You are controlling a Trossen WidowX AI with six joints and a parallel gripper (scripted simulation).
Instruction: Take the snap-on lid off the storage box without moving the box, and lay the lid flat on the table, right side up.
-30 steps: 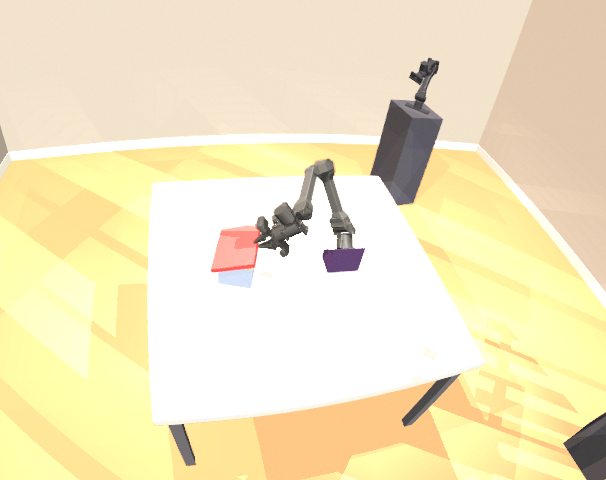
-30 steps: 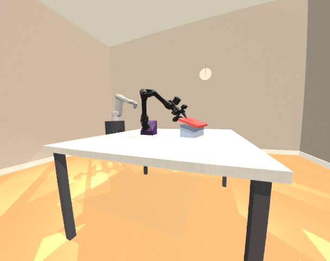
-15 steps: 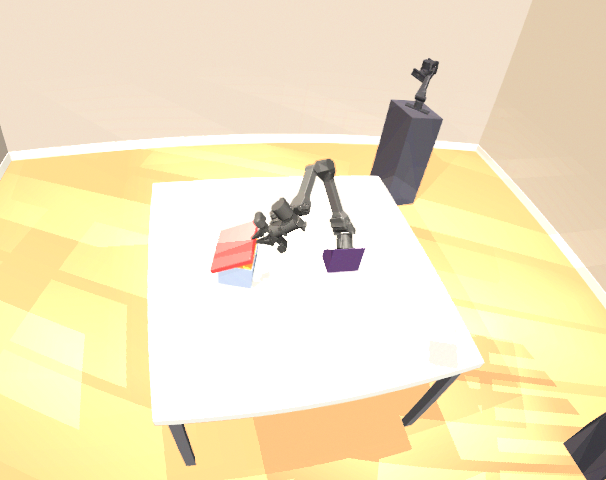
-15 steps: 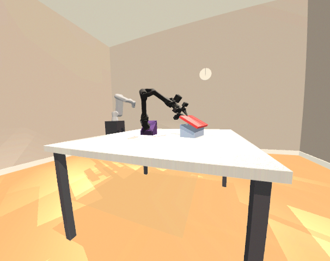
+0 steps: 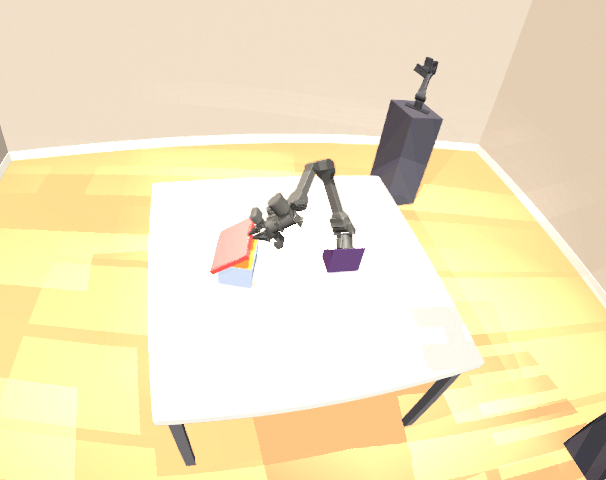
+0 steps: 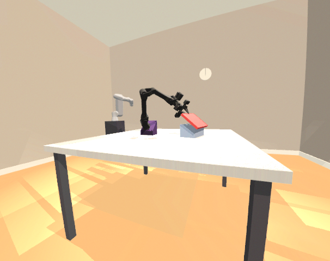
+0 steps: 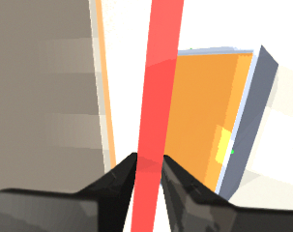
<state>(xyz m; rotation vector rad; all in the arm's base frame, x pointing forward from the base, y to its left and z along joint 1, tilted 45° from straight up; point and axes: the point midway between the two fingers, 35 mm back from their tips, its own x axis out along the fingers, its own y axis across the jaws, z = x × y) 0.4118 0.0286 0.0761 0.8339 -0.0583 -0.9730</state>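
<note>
The red lid lies 6 cm ahead of my gripper tip, 2 cm to the right of it and 5 cm below it. From my gripper tip the other things lie so: pale blue storage box (4 cm ahead, 1 cm to the right, 14 cm below).
</note>
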